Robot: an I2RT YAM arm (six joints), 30 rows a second.
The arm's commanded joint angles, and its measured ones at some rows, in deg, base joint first. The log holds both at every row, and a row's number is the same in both.
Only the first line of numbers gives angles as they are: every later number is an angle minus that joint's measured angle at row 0.
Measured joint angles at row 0: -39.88, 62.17, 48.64, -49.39, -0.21, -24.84
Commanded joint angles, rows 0 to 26: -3.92, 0.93, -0.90, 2.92, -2.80, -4.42; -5.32, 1.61, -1.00, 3.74, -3.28, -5.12; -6.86, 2.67, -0.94, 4.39, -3.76, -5.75; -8.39, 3.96, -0.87, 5.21, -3.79, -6.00; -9.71, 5.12, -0.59, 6.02, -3.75, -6.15; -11.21, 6.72, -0.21, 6.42, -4.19, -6.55; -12.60, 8.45, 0.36, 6.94, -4.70, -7.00; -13.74, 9.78, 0.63, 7.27, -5.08, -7.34; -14.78, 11.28, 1.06, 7.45, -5.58, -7.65; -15.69, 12.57, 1.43, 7.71, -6.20, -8.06; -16.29, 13.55, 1.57, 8.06, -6.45, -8.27; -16.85, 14.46, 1.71, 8.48, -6.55, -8.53; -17.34, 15.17, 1.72, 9.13, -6.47, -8.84; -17.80, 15.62, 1.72, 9.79, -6.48, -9.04; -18.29, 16.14, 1.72, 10.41, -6.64, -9.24; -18.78, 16.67, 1.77, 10.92, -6.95, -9.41; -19.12, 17.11, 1.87, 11.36, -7.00, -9.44; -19.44, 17.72, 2.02, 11.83, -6.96, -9.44; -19.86, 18.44, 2.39, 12.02, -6.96, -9.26; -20.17, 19.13, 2.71, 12.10, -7.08, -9.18; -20.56, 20.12, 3.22, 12.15, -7.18, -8.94; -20.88, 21.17, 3.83, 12.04, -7.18, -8.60; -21.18, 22.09, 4.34, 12.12, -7.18, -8.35; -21.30, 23.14, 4.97, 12.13, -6.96, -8.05; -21.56, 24.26, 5.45, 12.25, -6.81, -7.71; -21.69, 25.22, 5.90, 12.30, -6.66, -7.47; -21.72, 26.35, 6.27, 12.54, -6.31, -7.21
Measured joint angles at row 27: -21.33, 24.42, 4.66, 12.33, -6.03, -8.33
